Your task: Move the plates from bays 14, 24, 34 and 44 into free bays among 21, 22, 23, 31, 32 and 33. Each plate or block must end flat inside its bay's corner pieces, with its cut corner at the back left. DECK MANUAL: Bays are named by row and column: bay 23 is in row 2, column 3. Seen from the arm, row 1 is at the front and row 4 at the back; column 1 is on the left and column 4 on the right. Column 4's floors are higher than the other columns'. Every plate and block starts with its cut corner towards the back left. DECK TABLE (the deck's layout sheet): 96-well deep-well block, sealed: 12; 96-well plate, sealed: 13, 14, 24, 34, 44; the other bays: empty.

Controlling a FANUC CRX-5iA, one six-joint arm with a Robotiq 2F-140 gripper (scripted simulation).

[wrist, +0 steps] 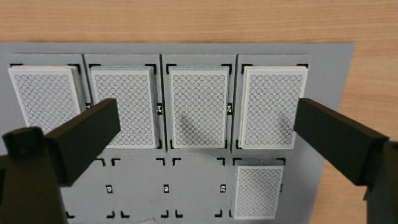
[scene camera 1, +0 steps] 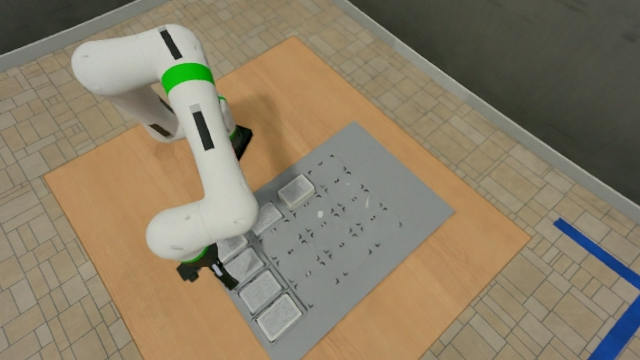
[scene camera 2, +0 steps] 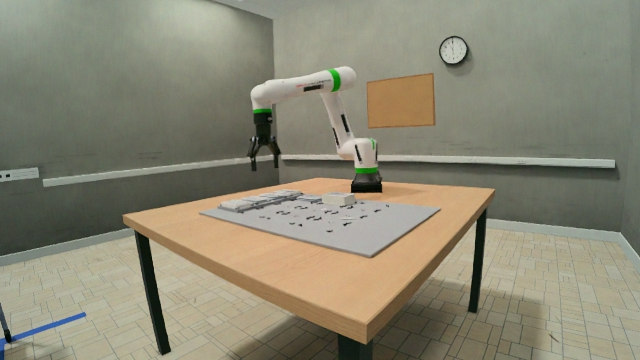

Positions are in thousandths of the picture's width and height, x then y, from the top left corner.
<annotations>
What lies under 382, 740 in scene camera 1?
A plate.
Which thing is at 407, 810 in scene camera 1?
A plate.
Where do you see a bay 23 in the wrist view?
494, 801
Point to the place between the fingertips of my gripper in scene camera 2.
415, 471
</annotations>
